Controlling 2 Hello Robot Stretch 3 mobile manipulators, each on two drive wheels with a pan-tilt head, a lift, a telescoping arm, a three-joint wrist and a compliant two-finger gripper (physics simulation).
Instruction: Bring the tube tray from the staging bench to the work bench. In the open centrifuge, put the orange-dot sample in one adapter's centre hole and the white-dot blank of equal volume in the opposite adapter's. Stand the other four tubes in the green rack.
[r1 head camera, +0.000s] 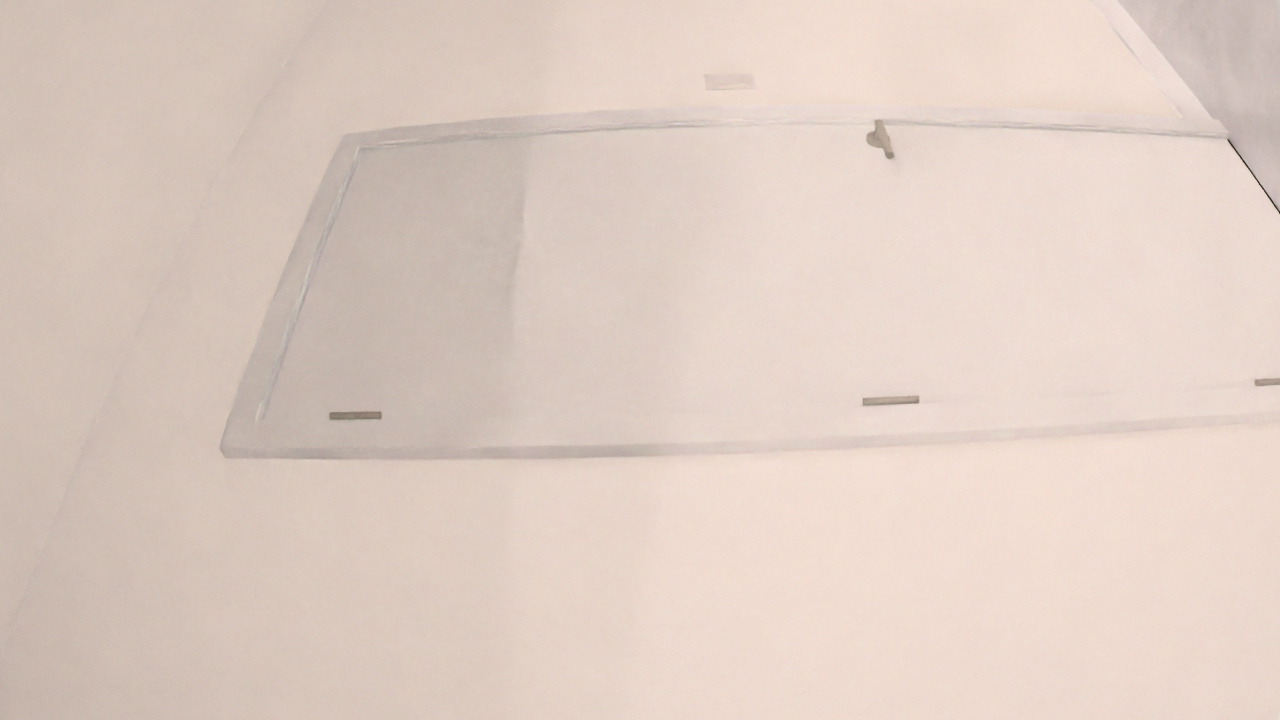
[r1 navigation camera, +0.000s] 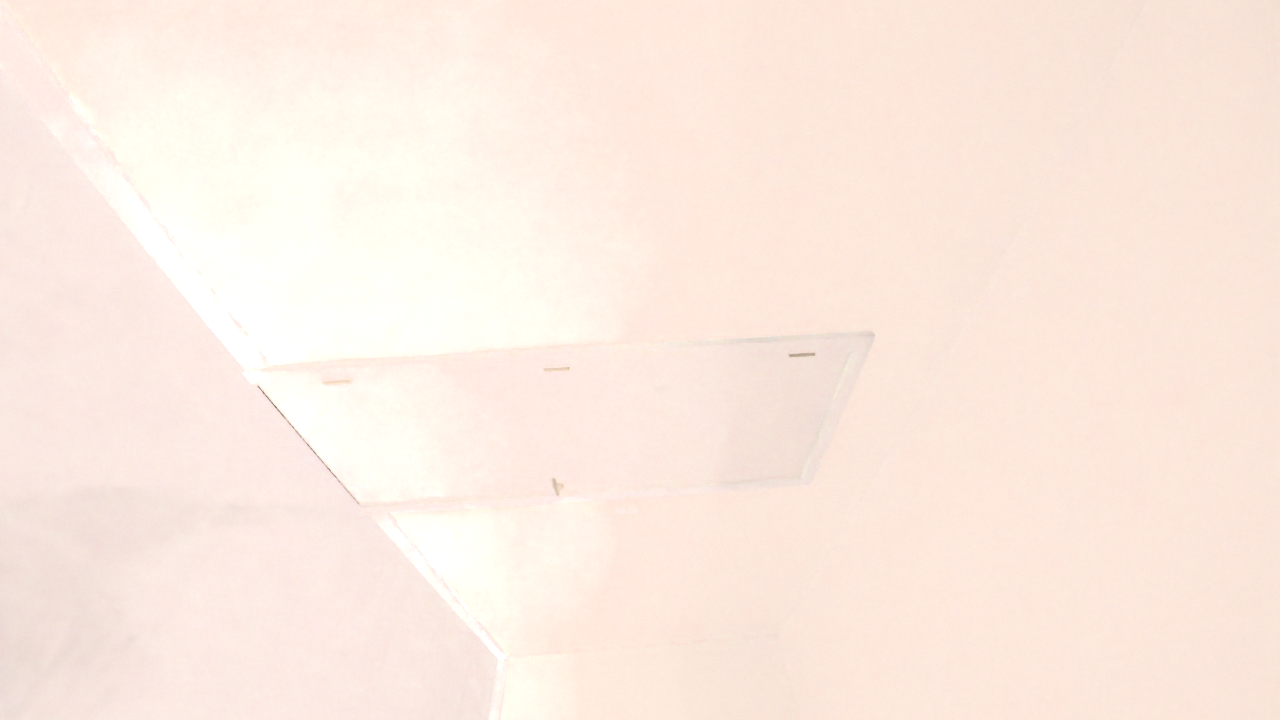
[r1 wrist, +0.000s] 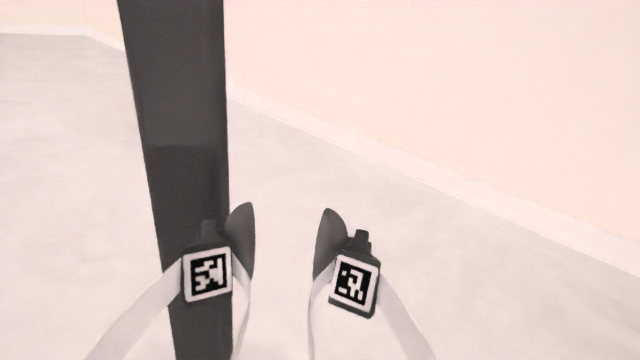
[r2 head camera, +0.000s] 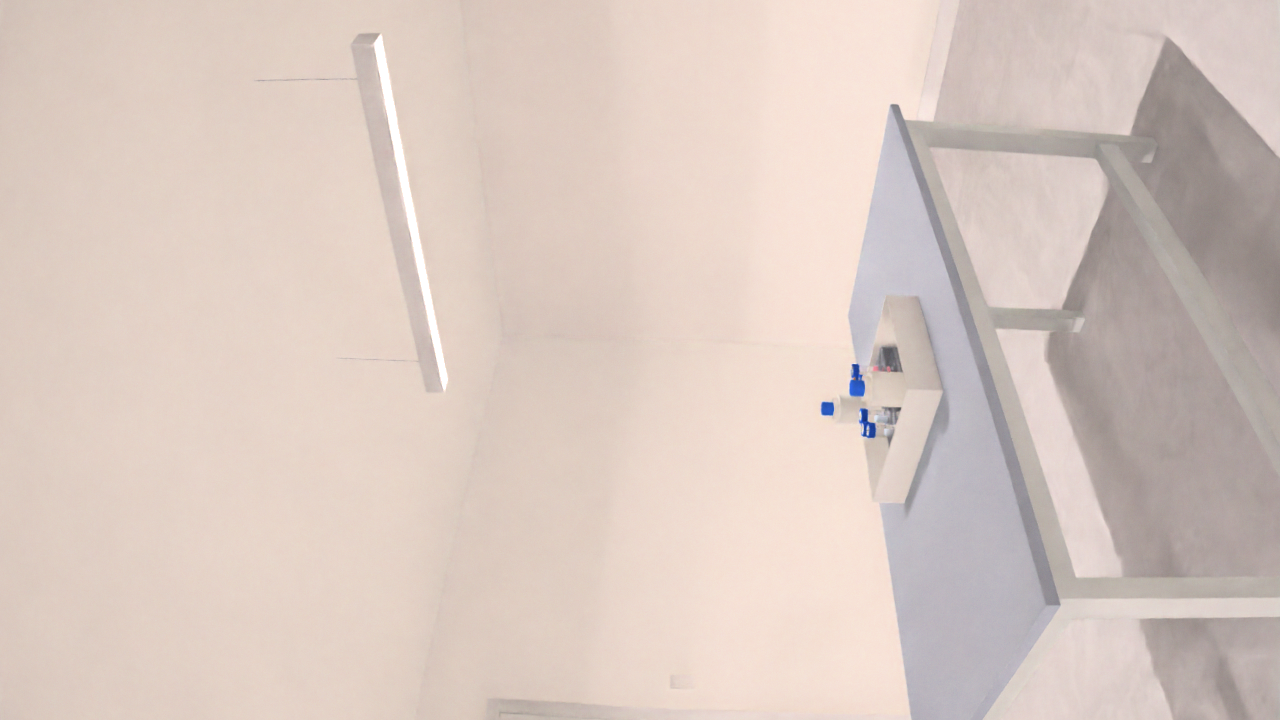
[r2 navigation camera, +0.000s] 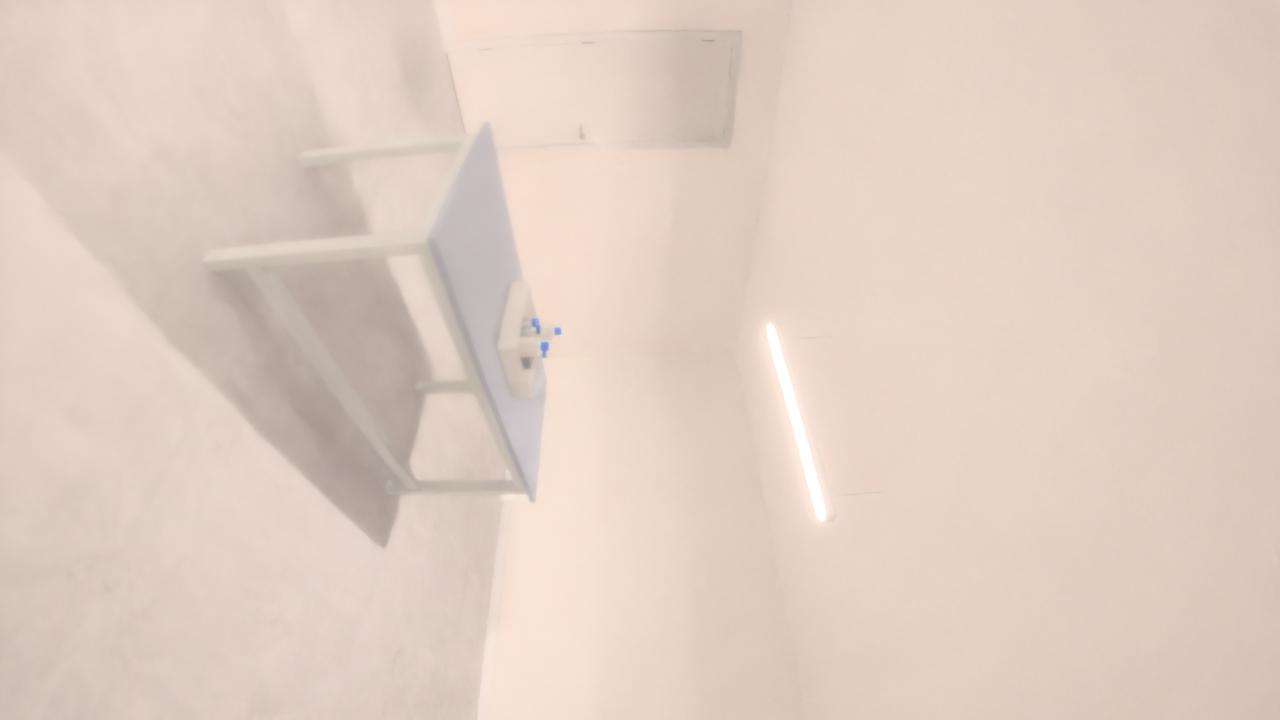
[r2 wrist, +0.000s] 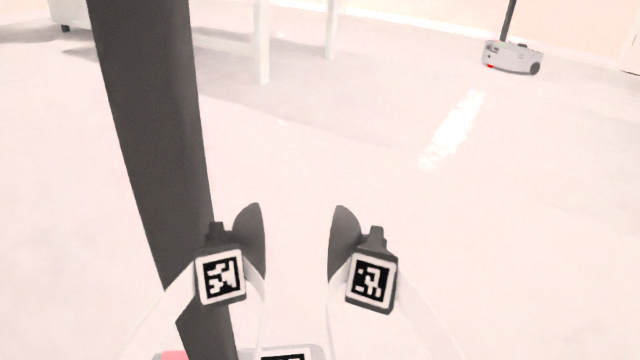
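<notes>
A beige tray (r2 head camera: 914, 344) (r2 navigation camera: 512, 317) stands on a bench with a blue-grey top (r2 head camera: 957, 573) (r2 navigation camera: 474, 223). It holds several blue-capped vessels, among them a pale bottle (r2 head camera: 848, 410). Whether this is the tube tray, and any dot colours, I cannot tell. The centrifuge and the green rack do not show clearly in any view. My r1 gripper (r1 wrist: 284, 242) is open, over the floor beside its dark mast, with no object between the fingertips. My r2 gripper (r2 wrist: 296, 245) is open too, over the floor and apart from the tray.
The r2 wrist view shows another robot's base (r2 wrist: 512, 57) near the wall, pale bench legs (r2 wrist: 262, 45) and a wheeled cabinet (r2 wrist: 75, 15). A closed door (r1 head camera: 716, 286) (r1 navigation camera: 581, 420) (r2 navigation camera: 608, 89) fills part of a wall. A lamp (r2 head camera: 398, 205) (r2 navigation camera: 794, 416) hangs overhead.
</notes>
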